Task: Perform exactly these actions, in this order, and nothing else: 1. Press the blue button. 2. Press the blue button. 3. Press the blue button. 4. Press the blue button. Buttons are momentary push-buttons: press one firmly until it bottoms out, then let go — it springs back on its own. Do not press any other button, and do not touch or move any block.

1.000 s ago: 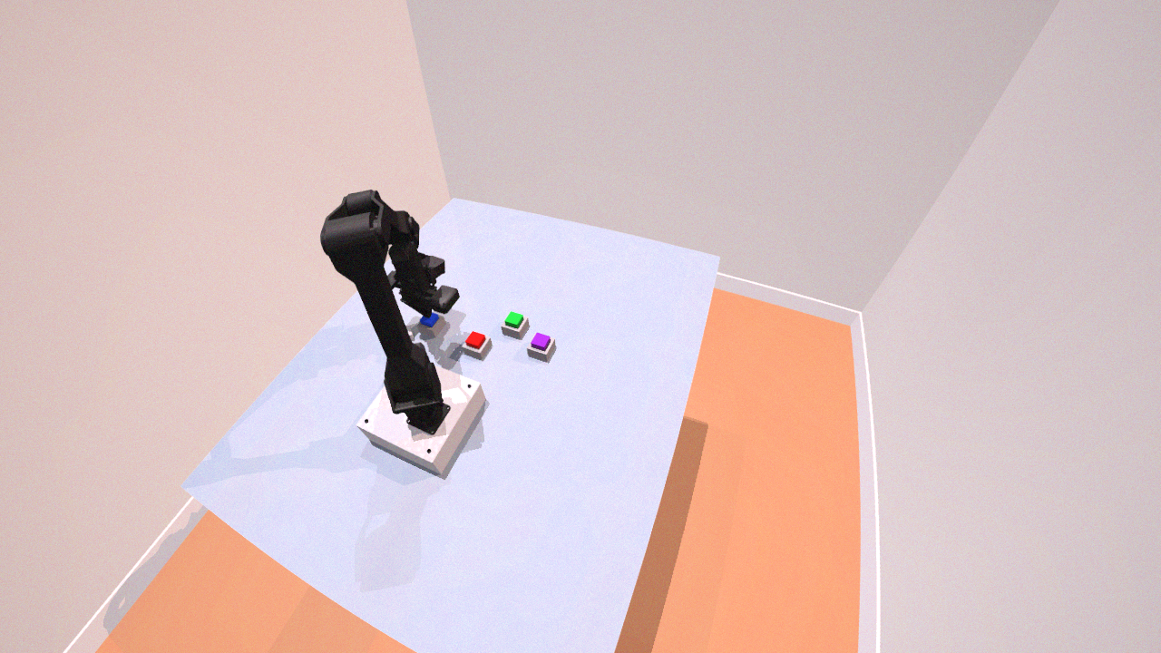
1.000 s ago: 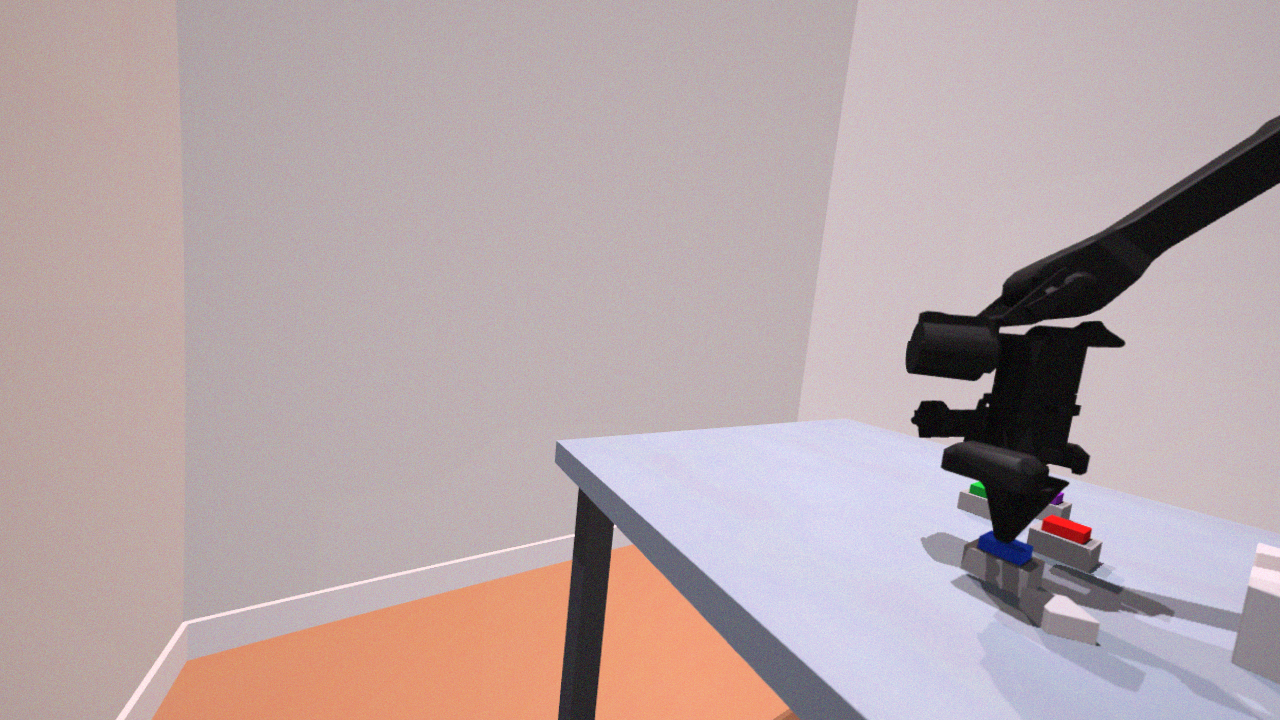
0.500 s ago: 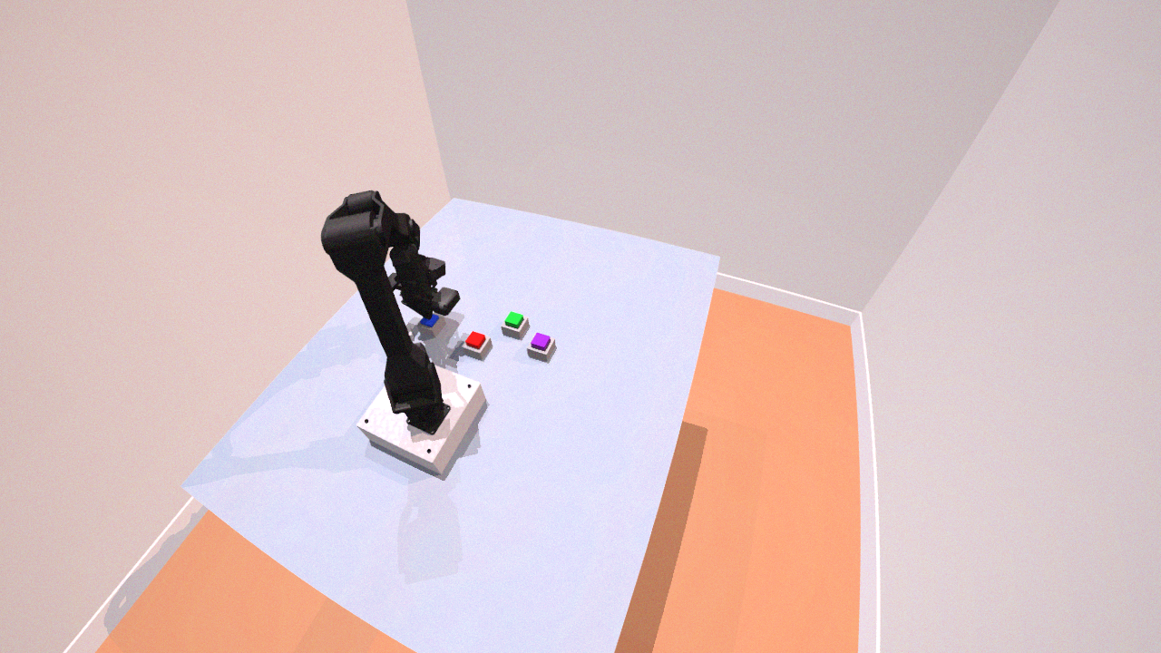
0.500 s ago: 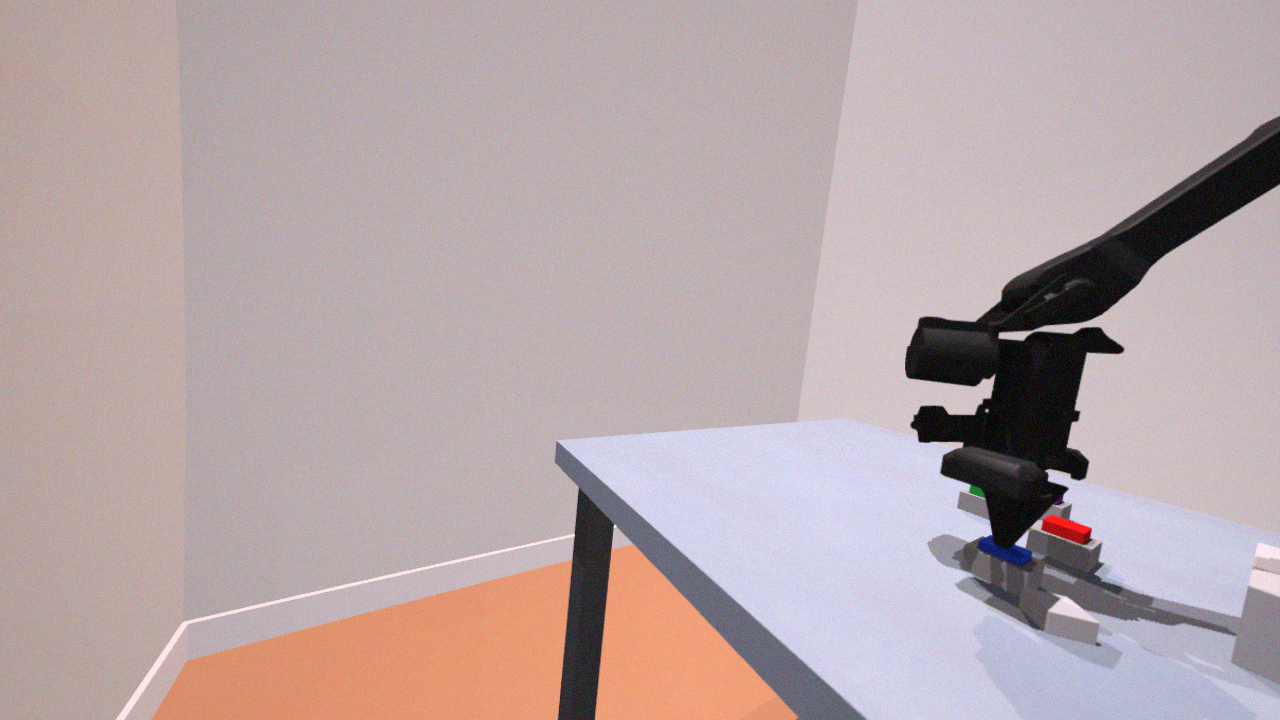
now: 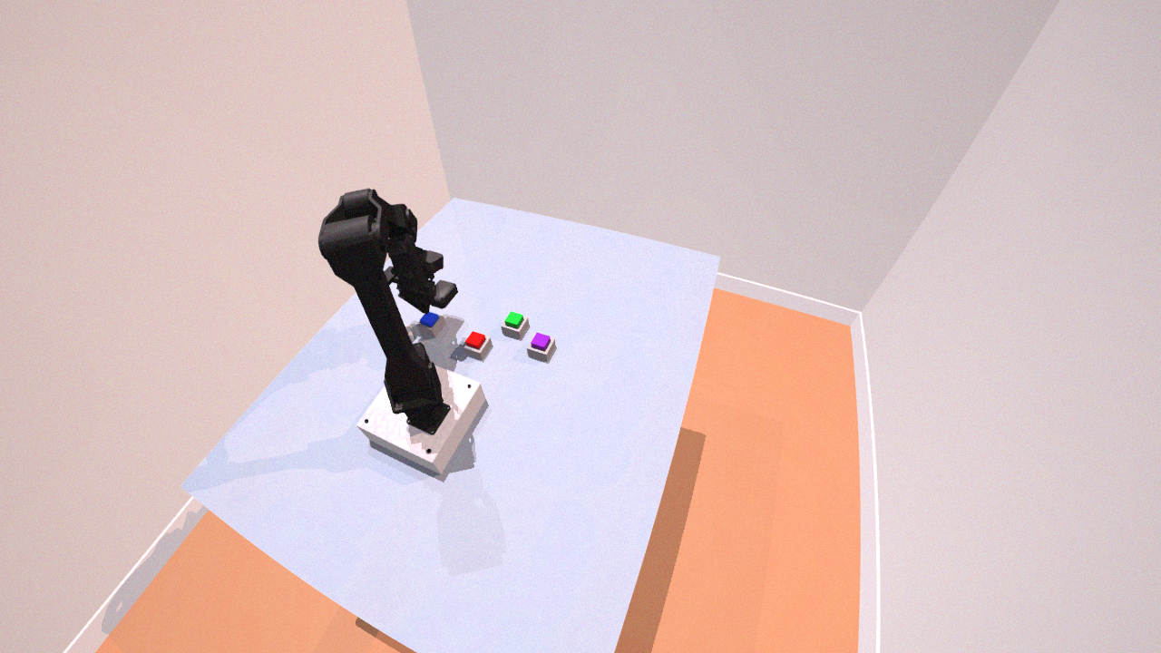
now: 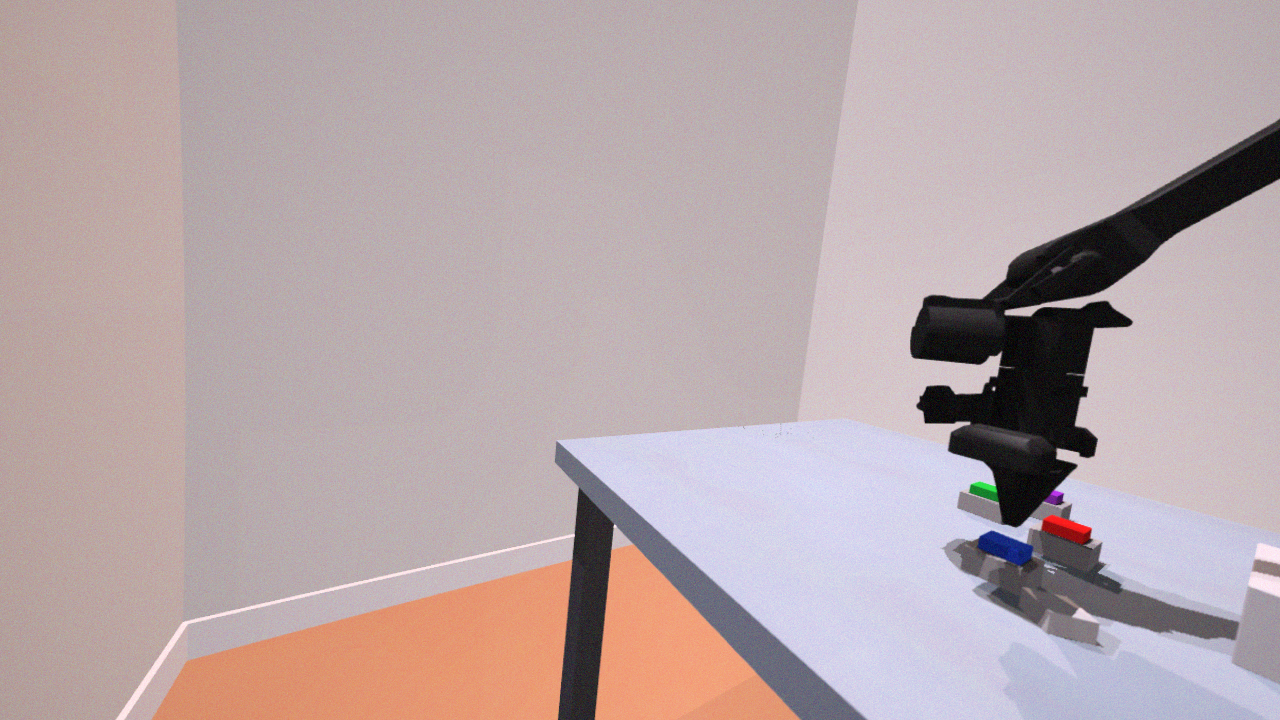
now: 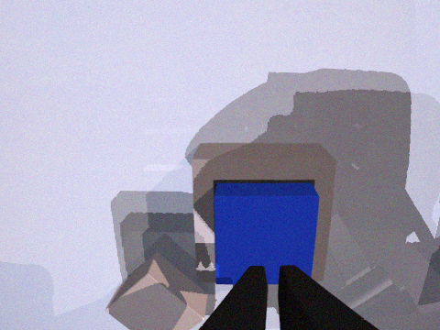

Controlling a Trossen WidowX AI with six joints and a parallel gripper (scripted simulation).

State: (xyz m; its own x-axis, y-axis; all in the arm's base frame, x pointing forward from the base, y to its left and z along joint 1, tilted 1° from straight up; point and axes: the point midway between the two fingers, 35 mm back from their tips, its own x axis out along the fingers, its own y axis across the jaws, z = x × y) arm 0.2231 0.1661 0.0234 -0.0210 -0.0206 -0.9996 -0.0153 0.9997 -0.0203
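Now: the blue button 30 mm below my gripper tip. Also, from my gripper tip: pale block: 50 mm to the left, 50 mm below, 50 mm behind; red button: 140 mm to the right, 20 mm below, 10 mm behind; green button: 190 mm to the right, 70 mm ahead, 20 mm below.
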